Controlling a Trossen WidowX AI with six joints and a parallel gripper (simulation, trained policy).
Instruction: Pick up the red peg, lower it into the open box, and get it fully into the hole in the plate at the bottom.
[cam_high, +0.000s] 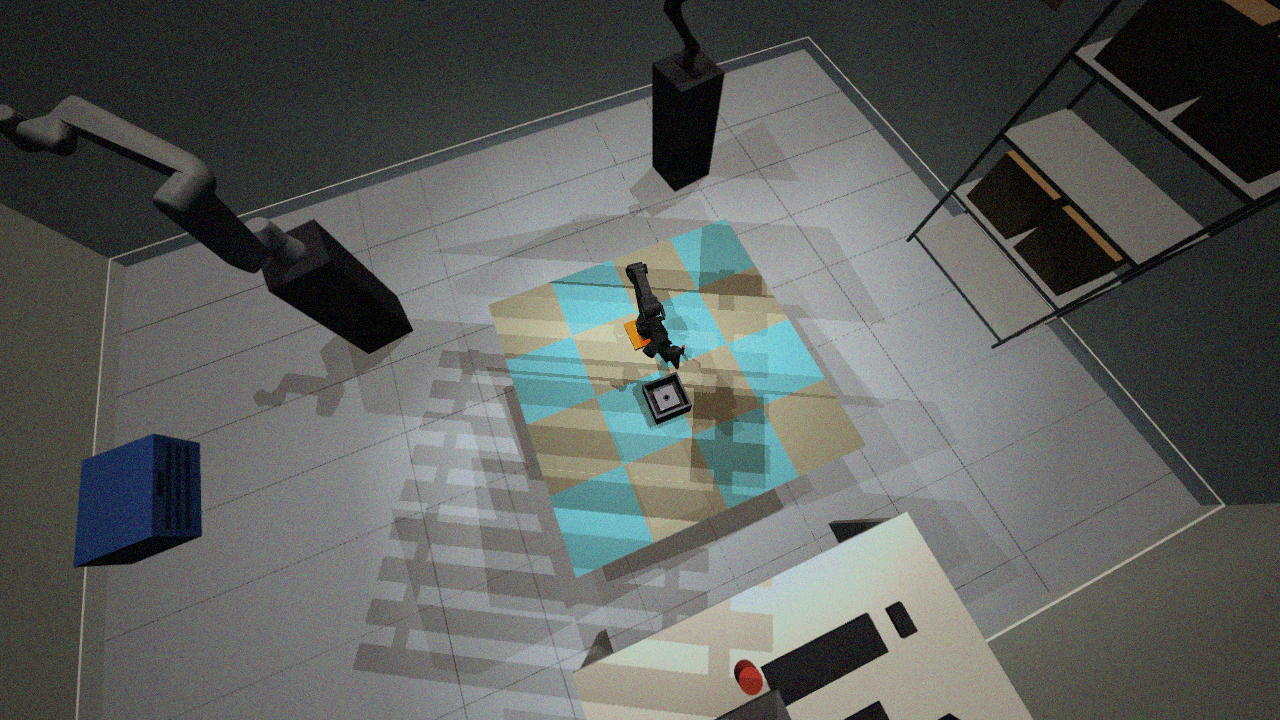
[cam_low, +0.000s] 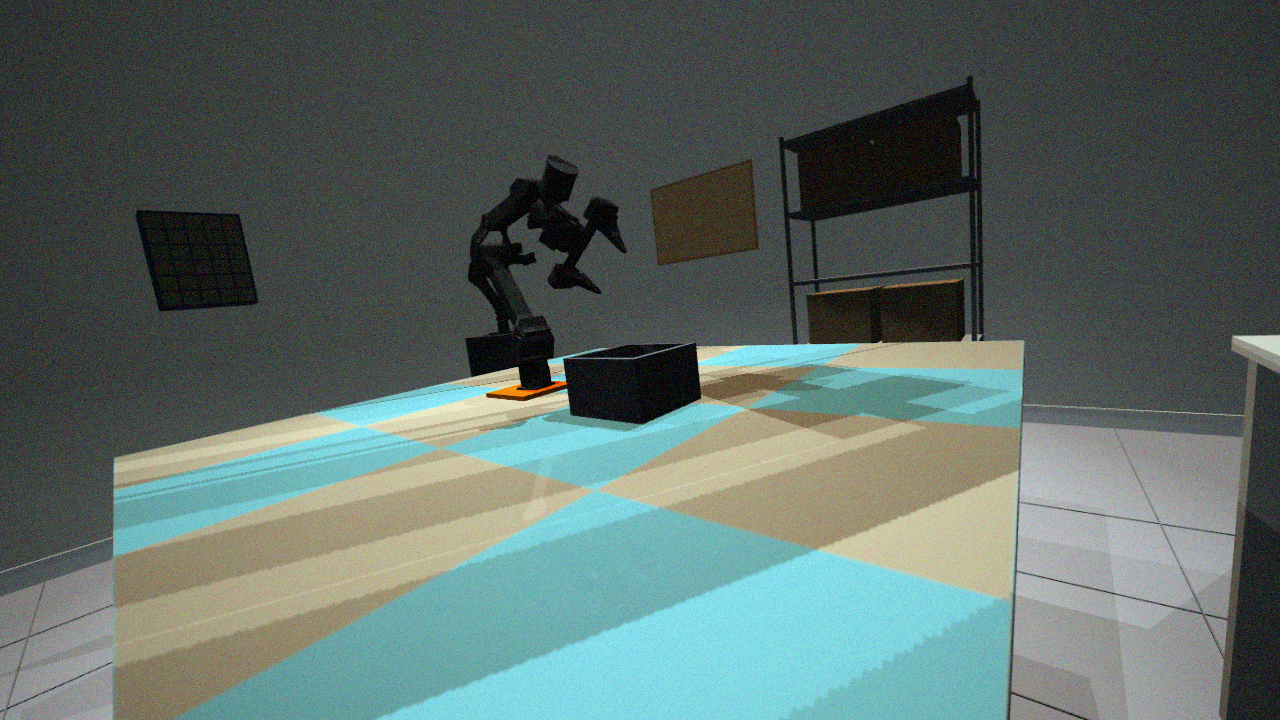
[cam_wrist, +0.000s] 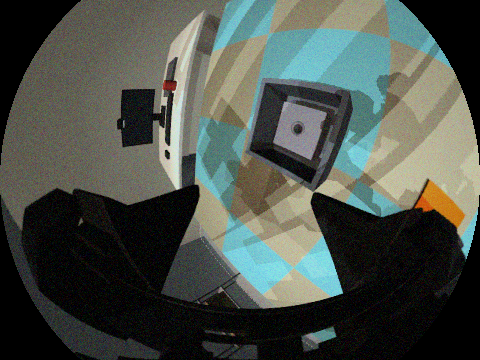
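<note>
Now: gripper tip 100 mm past the red peg, 130 mm to the right of it and 190 mm above it. From my gripper tip the other things lie so: pale plate (60 mm ahead, 60 mm to the right, 190 mm below); dark box (60 mm ahead, 60 mm to the right, 210 mm below).
</note>
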